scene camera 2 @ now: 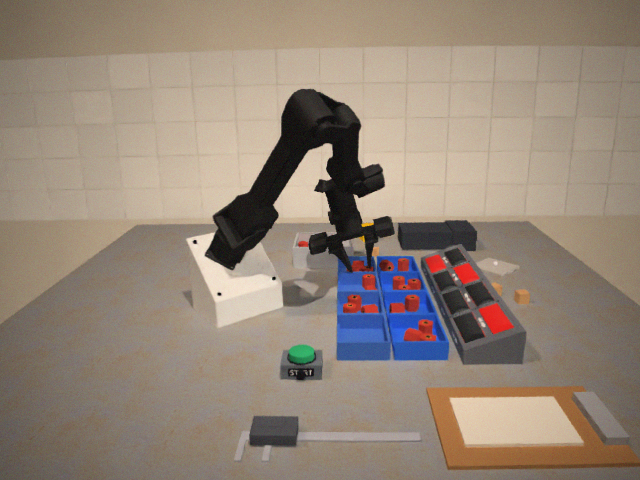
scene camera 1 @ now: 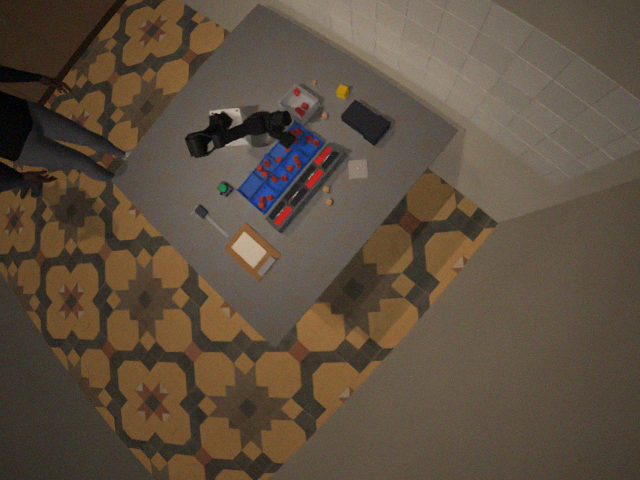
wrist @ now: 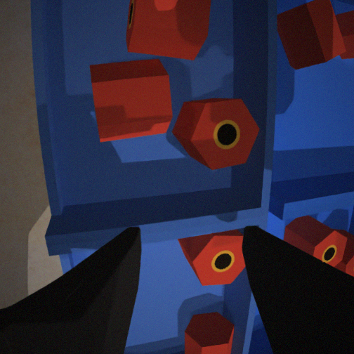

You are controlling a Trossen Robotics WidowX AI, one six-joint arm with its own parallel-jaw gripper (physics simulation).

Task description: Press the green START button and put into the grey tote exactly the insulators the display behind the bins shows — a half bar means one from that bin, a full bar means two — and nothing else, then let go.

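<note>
My gripper is partly open and empty, with its fingertips low at the near side of the far-left blue bin. In the wrist view that bin holds three red insulators, one being an insulator with its end up. Another insulator shows between the fingertips, beyond the divider. The grey tote holds several red insulators. The display shows three red panels, the others black. The START button is green. The nearest left bin is empty.
A white base block stands left of the bins. A dark block and a yellow cube stand far back. Small orange cubes lie behind the display. A caliper and a clipboard lie in front.
</note>
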